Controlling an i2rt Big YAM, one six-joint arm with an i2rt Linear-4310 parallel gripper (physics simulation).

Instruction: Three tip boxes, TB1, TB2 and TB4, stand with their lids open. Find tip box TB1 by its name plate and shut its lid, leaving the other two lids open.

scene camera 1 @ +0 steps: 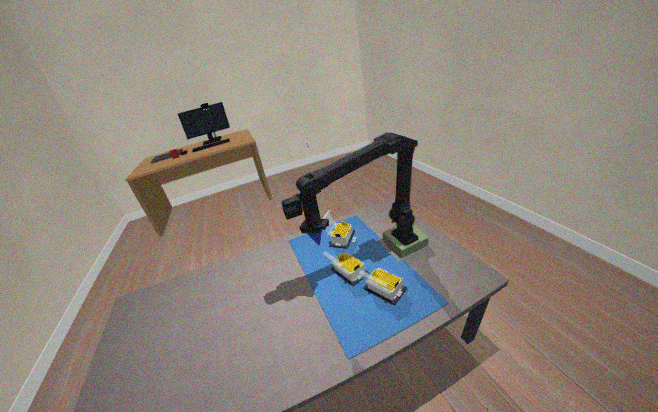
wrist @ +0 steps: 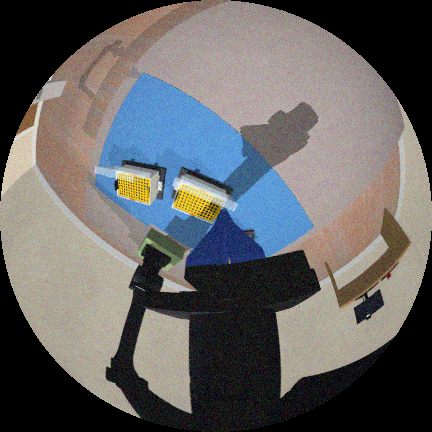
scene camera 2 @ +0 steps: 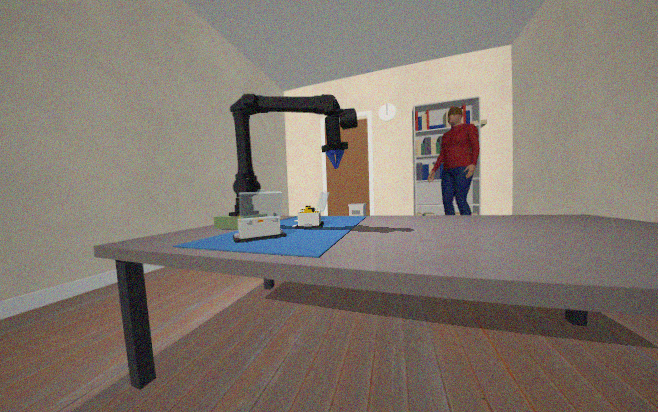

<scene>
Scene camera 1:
blue mat: 360, 320
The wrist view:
my gripper: 224, 214
tip box TB1: 184, 200
clear lid: 188, 184
blue mat: 157, 124
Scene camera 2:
clear lid: 260, 205
blue mat: 314, 242
</scene>
